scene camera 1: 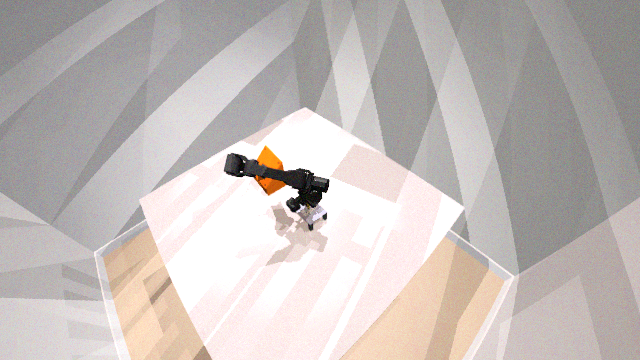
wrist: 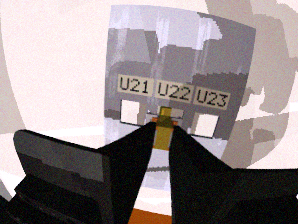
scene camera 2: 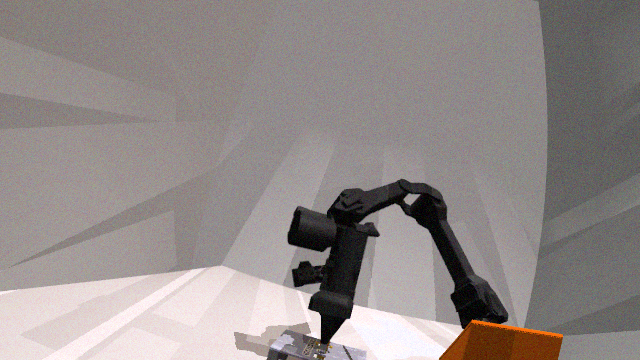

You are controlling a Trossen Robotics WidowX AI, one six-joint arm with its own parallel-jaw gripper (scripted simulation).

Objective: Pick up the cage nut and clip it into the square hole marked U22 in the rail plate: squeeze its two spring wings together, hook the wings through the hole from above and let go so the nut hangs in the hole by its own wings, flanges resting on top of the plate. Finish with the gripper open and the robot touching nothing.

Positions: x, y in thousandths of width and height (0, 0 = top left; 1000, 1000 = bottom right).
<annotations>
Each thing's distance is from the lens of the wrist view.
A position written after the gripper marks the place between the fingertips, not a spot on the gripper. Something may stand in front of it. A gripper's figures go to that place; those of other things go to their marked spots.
gripper (wrist: 549, 583): 10 cm
brass cage nut (wrist: 552, 551): 10 cm
</annotations>
